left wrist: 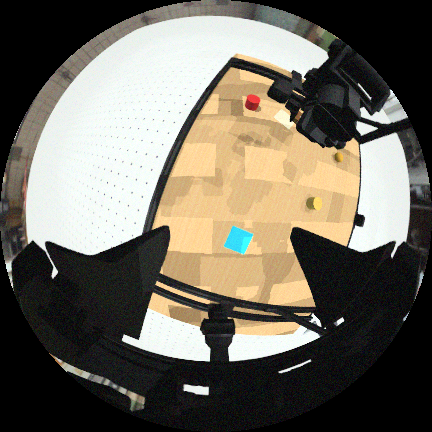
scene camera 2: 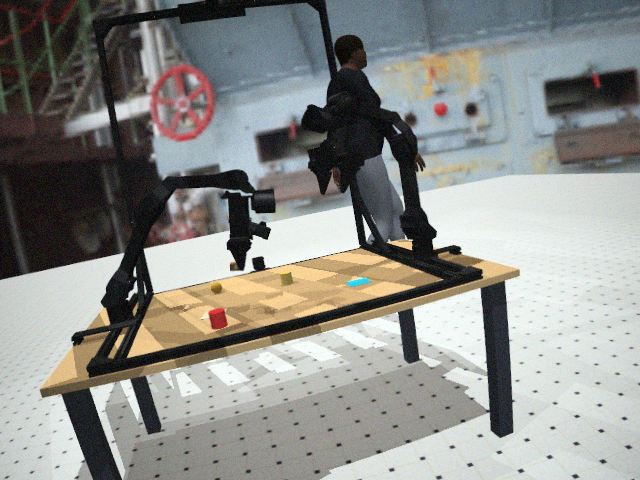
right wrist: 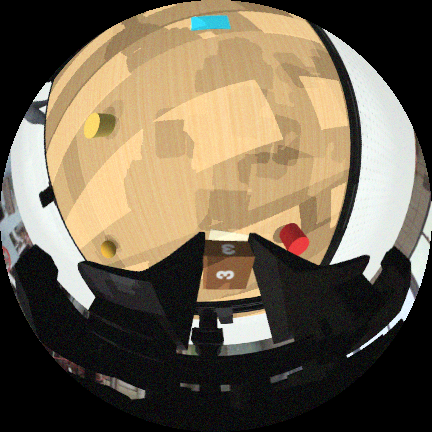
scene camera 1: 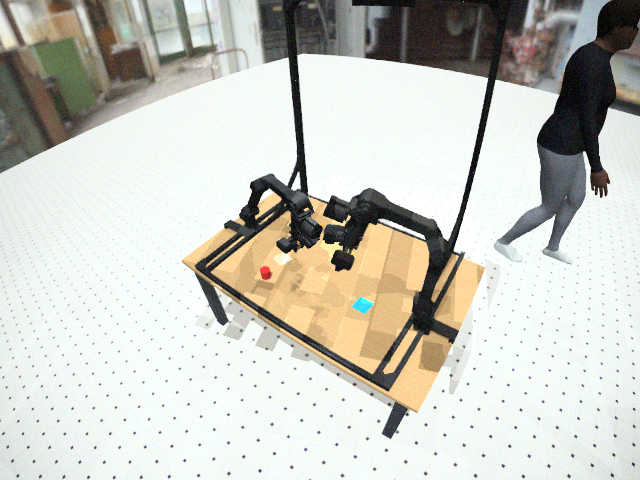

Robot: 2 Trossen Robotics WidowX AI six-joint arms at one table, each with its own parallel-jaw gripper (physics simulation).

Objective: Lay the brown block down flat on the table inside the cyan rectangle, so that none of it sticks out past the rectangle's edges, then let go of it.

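Places are measured from the left arm's base along level axes (x right, y ahead, z up), in metres.
Where they show: left gripper, fingertip midpoint: [left wrist: 233, 232] [scene camera 2: 332, 193]; right gripper, fingertip midpoint: [left wrist: 295, 124] [scene camera 2: 242, 269] [right wrist: 226, 237] [scene camera 1: 298, 250]; left arm's base, link origin: [left wrist: 217, 310] [scene camera 2: 424, 257] [scene camera 1: 422, 324]; right arm's base, link origin: [left wrist: 306, 88] [scene camera 2: 121, 321] [right wrist: 207, 312] [scene camera 1: 251, 225].
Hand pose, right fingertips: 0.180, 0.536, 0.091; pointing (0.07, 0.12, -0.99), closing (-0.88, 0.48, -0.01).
Note:
Things, the pixels of their top centre, and the offset from my right fingertips, as dx, dy, dz. "*": a spot on its surface instead.
- brown block, top centre: [right wrist: 226, 278] [scene camera 2: 235, 262] +0.008, +0.014, +0.024
- cyan rectangle, surface spot: [left wrist: 238, 240] [scene camera 2: 358, 281] [scene camera 1: 363, 304] * -0.128, -0.300, -0.109
- red cylinder, top centre: [right wrist: 298, 246] [scene camera 2: 216, 311] [left wrist: 253, 98] [scene camera 1: 264, 269] -0.082, +0.130, -0.068
- cream square, surface spot: [left wrist: 284, 118] [scene camera 1: 282, 258] * +0.037, +0.099, -0.109
- yellow cylinder, top centre: [right wrist: 90, 125] [left wrist: 317, 202] [scene camera 2: 285, 272] +0.107, -0.189, -0.072
- orange-yellow ball, top centre: [right wrist: 103, 254] [scene camera 2: 215, 282] [left wrist: 341, 155] +0.268, -0.003, -0.071
The brown block [scene camera 2: 233, 266] [right wrist: 228, 272], marked with a white 3, is held between the fingers of my right gripper [scene camera 2: 239, 267] [right wrist: 226, 237], above the table. In scene camera 1 the block cannot be made out. The cyan rectangle [scene camera 1: 362, 305] [scene camera 2: 358, 282] [left wrist: 238, 240] [right wrist: 210, 23] lies flat on the table, well apart from the block, with its surface bare. My left gripper [scene camera 2: 333, 192] [left wrist: 233, 232] is open and empty, high above the table; in the left wrist view the rectangle shows between its fingers.
A red cylinder [scene camera 1: 265, 272] [scene camera 2: 218, 318] [left wrist: 252, 102] [right wrist: 294, 239] stands near a cream square [scene camera 1: 282, 258] [left wrist: 284, 118]. A yellow cylinder [scene camera 2: 286, 277] [left wrist: 314, 203] [right wrist: 99, 125] and an orange-yellow ball [scene camera 2: 216, 286] [left wrist: 339, 157] [right wrist: 108, 248] are toward the back. In scene camera 1 the two grippers are close together.

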